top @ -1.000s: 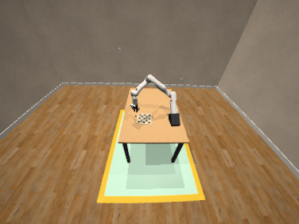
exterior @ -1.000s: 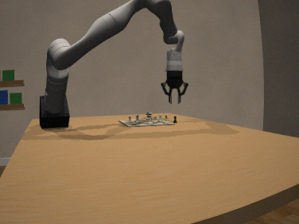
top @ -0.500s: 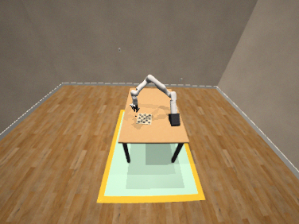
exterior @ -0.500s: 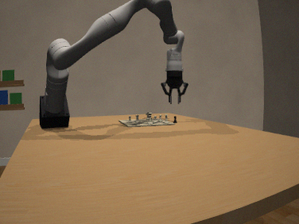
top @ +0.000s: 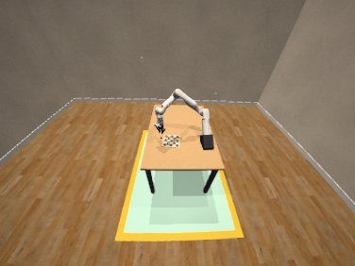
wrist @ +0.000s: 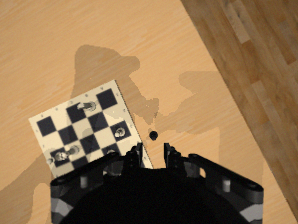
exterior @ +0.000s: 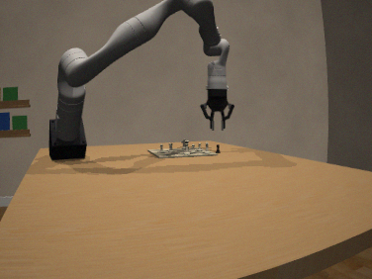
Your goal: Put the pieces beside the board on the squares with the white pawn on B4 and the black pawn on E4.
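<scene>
Now: hand 9 cm above the black pawn. Round my hand: chessboard 13 cm behind, 10 cm below, 6 cm to the left.
</scene>
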